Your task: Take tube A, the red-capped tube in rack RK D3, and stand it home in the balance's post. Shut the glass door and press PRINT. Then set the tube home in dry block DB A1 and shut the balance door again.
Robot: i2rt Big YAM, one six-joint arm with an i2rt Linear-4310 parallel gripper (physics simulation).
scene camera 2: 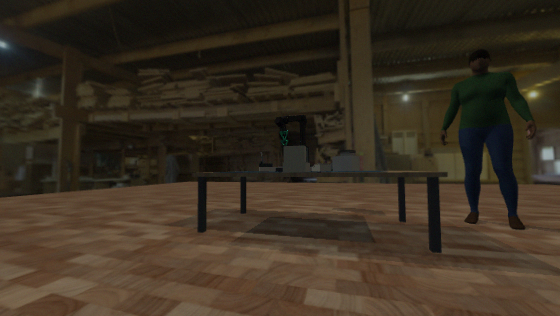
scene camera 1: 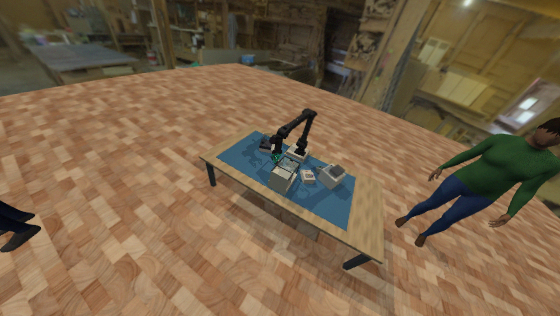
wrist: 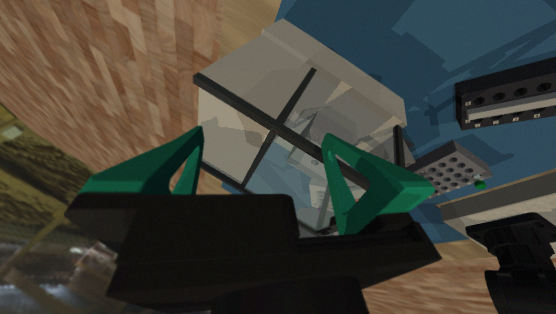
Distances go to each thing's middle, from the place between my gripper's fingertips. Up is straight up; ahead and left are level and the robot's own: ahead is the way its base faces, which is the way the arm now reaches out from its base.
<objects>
The balance point(scene camera 1: 282, 176) lies 120 mm below my hand, 90 mm to the left of it and 30 mm behind it.
</objects>
